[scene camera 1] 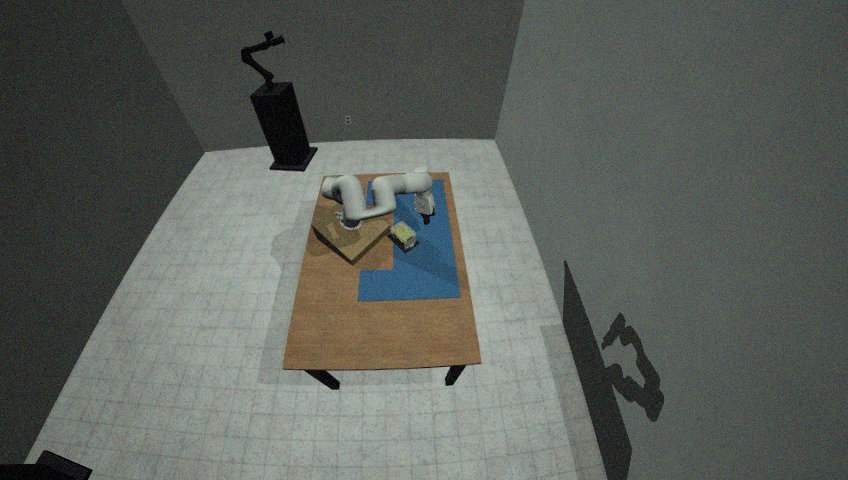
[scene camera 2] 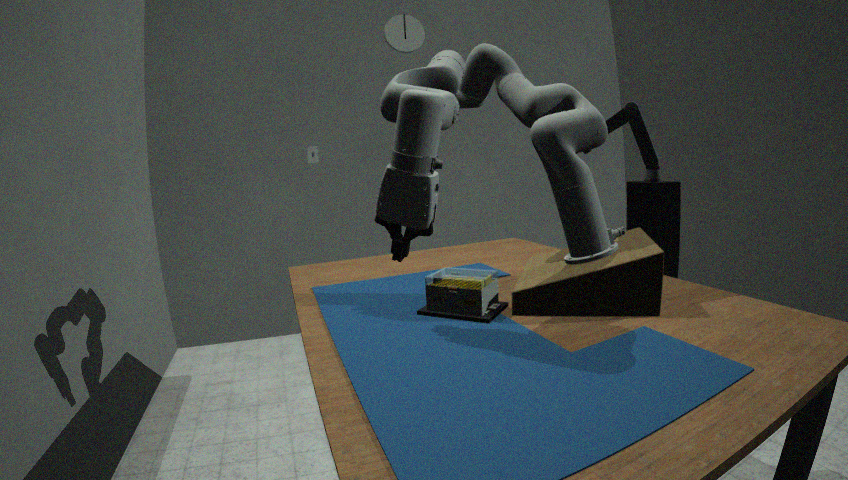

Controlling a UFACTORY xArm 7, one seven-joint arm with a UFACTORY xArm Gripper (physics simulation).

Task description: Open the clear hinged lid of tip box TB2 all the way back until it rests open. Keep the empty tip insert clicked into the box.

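Frame: origin at the arm's base, x ahead, y left, z up, level; metres.
Seen in the pictures: gripper, fingertip midpoint: (scene camera 1: 427, 223) (scene camera 2: 398, 258); arm's base, link origin: (scene camera 2: 591, 254).
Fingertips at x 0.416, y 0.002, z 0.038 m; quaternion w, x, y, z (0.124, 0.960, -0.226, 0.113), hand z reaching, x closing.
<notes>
Offsets run from my fingertips to a thing's top centre. "spot": to the spot under its first point. Level surfaces: height alone.
The tip box TB2 @[dx -0.124, dy -0.025, dz -0.049 m] (scene camera 1: 404, 236) (scene camera 2: 461, 298) stands upright on a black base plate @[spot: dx -0.086, dy -0.098, dz -0.122 m] (scene camera 1: 408, 250) (scene camera 2: 433, 313), with a yellow insert @[dx -0.124, dy -0.025, dz -0.052 m] (scene camera 2: 461, 284) in it. The clear lid @[spot: dx -0.113, dy -0.032, dz -0.049 m] (scene camera 2: 455, 273) lies closed over the top of the box. My gripper (scene camera 1: 426, 220) (scene camera 2: 399, 256) is shut and empty. It hangs above the table, apart from the box, to the upper left of it in the scene camera 2 view and to its upper right in the scene camera 1 view. The lid's hinge is too small to tell.
The box's plate lies on a blue mat @[dz -0.126 m] (scene camera 1: 428, 270) (scene camera 2: 416, 380) on the wooden table @[dz -0.129 m] (scene camera 1: 380, 333) (scene camera 2: 714, 303). The arm's wedge-shaped wooden base (scene camera 1: 352, 249) (scene camera 2: 595, 294) stands close beside the box. A black pedestal (scene camera 1: 280, 124) (scene camera 2: 653, 220) with a dark arm stands beyond the table.
</notes>
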